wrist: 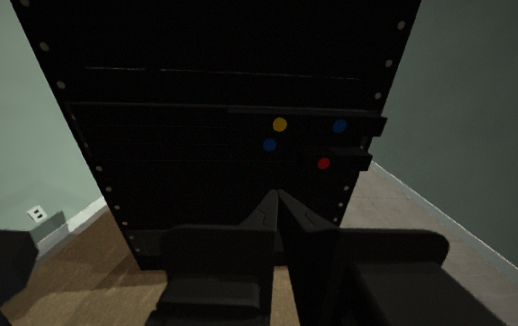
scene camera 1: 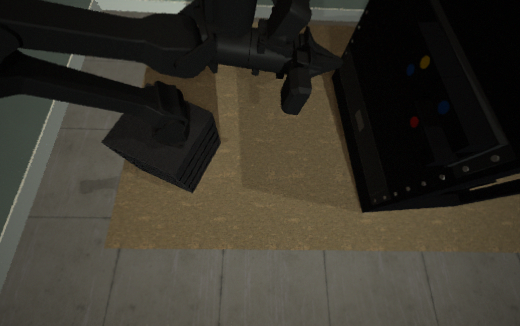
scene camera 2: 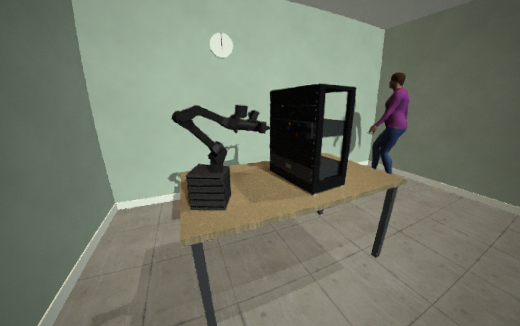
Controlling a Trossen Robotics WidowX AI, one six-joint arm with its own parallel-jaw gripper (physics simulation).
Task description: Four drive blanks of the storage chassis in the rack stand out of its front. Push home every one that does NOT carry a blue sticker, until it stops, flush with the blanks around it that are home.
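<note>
The storage chassis (wrist: 150,132) is in the black rack (scene camera 1: 369,197) (scene camera 2: 317,160) (wrist: 120,220). The yellow-stickered blank (scene camera 1: 424,62) (wrist: 279,124) and the right blue-stickered blank (scene camera 1: 443,107) (wrist: 339,126) stand out in the upper row. The red-stickered blank (scene camera 1: 414,122) (wrist: 323,163) stands out below the right blue one. Another blue-stickered blank (scene camera 1: 410,69) (wrist: 269,145) is below and slightly left of the yellow one; its depth is hard to tell in the dark. My gripper (scene camera 1: 341,63) (scene camera 2: 268,128) (wrist: 275,195) is shut and empty, pointing at the rack's front; in the wrist view its tips appear below the stickers.
The rack stands on the wooden table (scene camera 1: 275,225) (scene camera 2: 250,215). The arm's stacked black base (scene camera 1: 160,145) (scene camera 2: 209,190) stands at the other end. A person (scene camera 2: 398,110) in a purple top stands behind the table, beyond the rack. A wall clock (scene camera 2: 221,45) hangs above.
</note>
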